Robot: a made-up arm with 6 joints. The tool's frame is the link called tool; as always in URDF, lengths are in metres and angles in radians. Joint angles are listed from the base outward. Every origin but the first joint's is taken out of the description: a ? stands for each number. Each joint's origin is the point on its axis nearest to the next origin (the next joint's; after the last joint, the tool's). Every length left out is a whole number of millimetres.
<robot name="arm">
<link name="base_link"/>
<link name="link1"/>
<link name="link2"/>
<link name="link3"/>
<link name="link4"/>
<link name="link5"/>
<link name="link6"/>
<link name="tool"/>
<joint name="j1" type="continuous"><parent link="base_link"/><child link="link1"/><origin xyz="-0.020 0.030 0.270"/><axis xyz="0 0 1"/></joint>
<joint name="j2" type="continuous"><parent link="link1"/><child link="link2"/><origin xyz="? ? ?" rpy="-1.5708 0.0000 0.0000"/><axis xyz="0 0 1"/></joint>
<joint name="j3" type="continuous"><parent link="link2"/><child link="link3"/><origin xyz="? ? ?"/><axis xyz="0 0 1"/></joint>
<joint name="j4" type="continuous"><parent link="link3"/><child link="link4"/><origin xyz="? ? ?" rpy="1.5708 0.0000 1.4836"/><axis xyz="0 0 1"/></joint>
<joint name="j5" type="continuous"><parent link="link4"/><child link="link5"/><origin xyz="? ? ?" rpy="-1.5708 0.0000 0.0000"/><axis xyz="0 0 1"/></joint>
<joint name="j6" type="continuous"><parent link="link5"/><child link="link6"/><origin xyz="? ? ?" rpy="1.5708 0.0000 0.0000"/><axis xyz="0 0 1"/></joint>
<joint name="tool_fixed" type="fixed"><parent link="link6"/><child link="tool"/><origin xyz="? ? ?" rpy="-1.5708 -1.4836 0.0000"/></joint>
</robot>
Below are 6 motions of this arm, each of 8 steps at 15 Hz.
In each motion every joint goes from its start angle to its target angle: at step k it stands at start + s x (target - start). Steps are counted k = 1, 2, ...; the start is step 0. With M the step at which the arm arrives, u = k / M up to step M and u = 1 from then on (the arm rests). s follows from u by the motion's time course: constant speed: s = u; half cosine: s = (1 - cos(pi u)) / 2; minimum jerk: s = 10 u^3 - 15 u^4 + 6 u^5.
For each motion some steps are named. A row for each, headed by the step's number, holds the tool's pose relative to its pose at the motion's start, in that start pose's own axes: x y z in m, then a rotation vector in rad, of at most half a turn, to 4 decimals.
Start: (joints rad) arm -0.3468 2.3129 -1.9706 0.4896 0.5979 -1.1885
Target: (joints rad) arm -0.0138 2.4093 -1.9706 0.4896 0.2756 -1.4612
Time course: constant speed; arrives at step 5
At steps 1, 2, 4, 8:
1: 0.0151 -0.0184 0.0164 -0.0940 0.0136 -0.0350
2: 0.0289 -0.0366 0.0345 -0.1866 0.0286 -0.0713
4: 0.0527 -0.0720 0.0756 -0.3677 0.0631 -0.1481
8: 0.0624 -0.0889 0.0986 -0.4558 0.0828 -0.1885

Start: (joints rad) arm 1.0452 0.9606 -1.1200 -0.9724 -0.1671 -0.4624
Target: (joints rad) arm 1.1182 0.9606 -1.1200 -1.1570 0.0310 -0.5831
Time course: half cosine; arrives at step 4
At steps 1, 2, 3, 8:
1: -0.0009 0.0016 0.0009 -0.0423 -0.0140 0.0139
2: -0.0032 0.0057 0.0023 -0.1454 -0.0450 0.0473
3: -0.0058 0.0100 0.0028 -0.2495 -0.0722 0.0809
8: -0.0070 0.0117 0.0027 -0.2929 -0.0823 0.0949

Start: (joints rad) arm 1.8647 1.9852 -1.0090 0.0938 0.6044 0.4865
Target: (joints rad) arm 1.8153 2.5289 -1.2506 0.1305 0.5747 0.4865
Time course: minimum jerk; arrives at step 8
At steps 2, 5, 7, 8:
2: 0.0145 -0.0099 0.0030 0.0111 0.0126 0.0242
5: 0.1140 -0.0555 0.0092 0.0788 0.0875 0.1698
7: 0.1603 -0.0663 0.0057 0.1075 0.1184 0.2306
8: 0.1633 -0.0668 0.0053 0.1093 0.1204 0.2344

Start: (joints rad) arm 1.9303 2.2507 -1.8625 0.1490 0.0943 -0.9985
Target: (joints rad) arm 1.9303 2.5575 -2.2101 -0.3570 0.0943 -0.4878
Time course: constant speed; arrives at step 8
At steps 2, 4, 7, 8:
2: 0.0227 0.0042 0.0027 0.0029 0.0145 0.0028
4: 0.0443 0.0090 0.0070 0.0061 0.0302 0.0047
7: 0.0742 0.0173 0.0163 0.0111 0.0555 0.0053
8: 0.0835 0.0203 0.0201 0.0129 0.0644 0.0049

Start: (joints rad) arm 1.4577 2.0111 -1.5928 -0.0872 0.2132 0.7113
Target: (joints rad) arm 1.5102 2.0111 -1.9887 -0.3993 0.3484 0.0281
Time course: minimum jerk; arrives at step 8
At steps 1, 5, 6, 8:
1: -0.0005 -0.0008 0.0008 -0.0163 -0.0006 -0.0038
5: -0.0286 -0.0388 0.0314 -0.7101 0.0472 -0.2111
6: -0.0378 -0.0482 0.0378 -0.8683 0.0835 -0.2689
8: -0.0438 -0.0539 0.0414 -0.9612 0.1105 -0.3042

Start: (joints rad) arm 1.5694 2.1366 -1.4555 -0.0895 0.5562 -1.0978
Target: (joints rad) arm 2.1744 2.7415 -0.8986 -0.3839 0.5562 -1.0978
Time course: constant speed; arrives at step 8
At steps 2, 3, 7, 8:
2: 0.0555 -0.0392 0.0550 -0.2486 -0.2380 0.0952
3: 0.0779 -0.0540 0.0865 -0.3803 -0.3495 0.1492
7: 0.1351 -0.0755 0.2176 -0.9318 -0.7515 0.4127
8: 0.1423 -0.0719 0.2477 -1.0702 -0.8425 0.4923

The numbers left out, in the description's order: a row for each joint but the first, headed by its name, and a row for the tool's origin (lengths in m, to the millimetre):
j2: -0.010 0.020 0.000
j3: -0.340 -0.070 0.000
j4: 0.122 -0.038 0.000
j5: -0.023 -0.040 0.000
j6: 0.029 -0.117 0.000
tool: 0.012 0.010 0.000

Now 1 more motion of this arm.
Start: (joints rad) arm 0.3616 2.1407 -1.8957 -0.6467 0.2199 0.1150
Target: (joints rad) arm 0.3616 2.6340 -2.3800 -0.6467 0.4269 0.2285
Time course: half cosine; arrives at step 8
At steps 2, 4, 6, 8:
2: 0.0219 0.0102 0.0082 0.0166 0.0016 0.0312
4: 0.0710 0.0408 0.0307 0.0569 0.0078 0.1064
6: 0.1136 0.0792 0.0564 0.0971 0.0170 0.1812
8: 0.1290 0.0972 0.0679 0.1137 0.0217 0.2120

